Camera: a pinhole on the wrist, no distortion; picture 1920 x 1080 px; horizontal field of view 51.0 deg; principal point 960.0 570.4 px. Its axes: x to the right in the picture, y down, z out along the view. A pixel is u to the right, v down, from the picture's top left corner.
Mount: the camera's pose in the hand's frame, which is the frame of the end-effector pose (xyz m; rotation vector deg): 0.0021 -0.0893 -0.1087 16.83 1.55 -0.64
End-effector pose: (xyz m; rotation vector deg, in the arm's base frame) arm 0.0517 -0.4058 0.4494 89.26 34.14 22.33
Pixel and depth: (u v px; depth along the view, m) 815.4 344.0 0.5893
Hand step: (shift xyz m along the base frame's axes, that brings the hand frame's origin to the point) 0.1887 -0.3685 -0.3533
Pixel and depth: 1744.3 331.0 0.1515
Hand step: 0.0484 0.0146 -0.1589
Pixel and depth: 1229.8 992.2 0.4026
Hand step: 0.2109 -0.2026 -0.1564
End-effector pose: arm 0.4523 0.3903 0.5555 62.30 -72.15 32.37
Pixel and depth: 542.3 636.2 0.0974
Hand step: 0.0986 -0.0328 -0.0521
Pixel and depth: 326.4 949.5 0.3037
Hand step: -0.0145 -0.2110 -0.1333
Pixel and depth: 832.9 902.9 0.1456
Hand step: 0.0727 -0.0786 -0.0416
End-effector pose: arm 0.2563 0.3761 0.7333 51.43 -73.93 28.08
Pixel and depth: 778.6 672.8 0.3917
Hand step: -0.0325 -0.3203 -0.0704
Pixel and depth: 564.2 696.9 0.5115
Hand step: -0.1034 -0.4188 -0.1340
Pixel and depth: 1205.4 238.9 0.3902
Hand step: 0.0656 -0.3585 -0.0166
